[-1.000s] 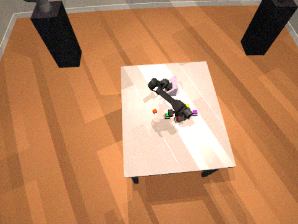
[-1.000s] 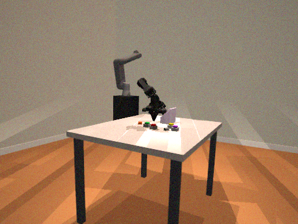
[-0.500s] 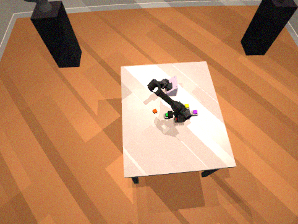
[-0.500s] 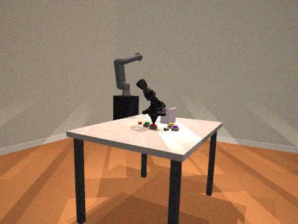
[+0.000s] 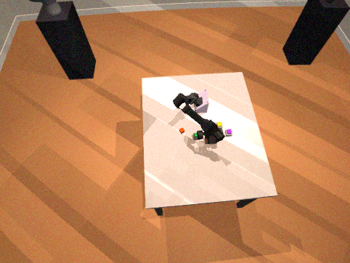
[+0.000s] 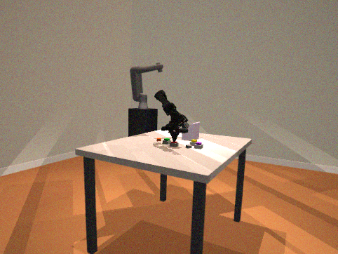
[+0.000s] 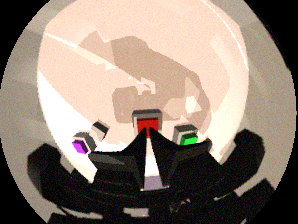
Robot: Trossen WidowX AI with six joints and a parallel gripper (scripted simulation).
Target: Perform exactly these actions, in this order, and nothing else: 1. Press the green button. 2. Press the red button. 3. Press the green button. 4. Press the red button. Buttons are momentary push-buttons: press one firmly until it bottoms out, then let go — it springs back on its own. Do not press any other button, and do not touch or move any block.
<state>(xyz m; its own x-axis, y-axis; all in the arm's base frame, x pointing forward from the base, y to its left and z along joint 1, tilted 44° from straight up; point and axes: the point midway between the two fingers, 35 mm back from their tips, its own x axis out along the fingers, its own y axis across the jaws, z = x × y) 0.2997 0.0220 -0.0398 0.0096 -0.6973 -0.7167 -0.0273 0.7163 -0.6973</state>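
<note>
Right now the red button is 1 cm below my gripper tip. From my gripper tip the other things lie so: small grey block (11 cm to the left, 2 cm below, 2 cm behind); green button (8 cm to the right, 4 cm behind); yellow button (12 cm behind, 10 cm to the left).
</note>
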